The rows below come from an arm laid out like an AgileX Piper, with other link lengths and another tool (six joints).
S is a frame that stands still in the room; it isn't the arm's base.
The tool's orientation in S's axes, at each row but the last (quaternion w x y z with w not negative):
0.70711, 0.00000, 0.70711, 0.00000
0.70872, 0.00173, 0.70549, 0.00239
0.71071, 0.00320, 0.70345, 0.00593
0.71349, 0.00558, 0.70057, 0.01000
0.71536, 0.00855, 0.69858, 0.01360
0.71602, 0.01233, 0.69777, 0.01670
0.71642, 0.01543, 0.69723, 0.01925
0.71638, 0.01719, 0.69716, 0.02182
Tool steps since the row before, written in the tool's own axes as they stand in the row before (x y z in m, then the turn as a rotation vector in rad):
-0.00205, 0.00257, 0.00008, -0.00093, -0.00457, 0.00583
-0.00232, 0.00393, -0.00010, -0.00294, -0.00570, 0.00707
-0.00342, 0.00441, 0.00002, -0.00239, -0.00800, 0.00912
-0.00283, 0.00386, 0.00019, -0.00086, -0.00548, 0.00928
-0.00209, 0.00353, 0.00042, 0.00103, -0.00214, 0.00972
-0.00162, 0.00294, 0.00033, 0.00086, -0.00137, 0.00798
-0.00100, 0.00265, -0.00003, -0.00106, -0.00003, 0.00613
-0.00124, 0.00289, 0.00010, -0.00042, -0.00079, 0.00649
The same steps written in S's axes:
0.00008, 0.00257, 0.00205, 0.00583, -0.00457, 0.00093
-0.00011, 0.00392, 0.00234, 0.00706, -0.00571, 0.00294
-0.00003, 0.00437, 0.00348, 0.00913, -0.00800, 0.00238
0.00011, 0.00380, 0.00292, 0.00930, -0.00544, 0.00091
0.00034, 0.00347, 0.00221, 0.00976, -0.00204, -0.00086
0.00027, 0.00287, 0.00175, 0.00801, -0.00129, -0.00071
-0.00007, 0.00260, 0.00113, 0.00610, -0.00005, 0.00122
0.00005, 0.00282, 0.00140, 0.00648, -0.00077, 0.00055

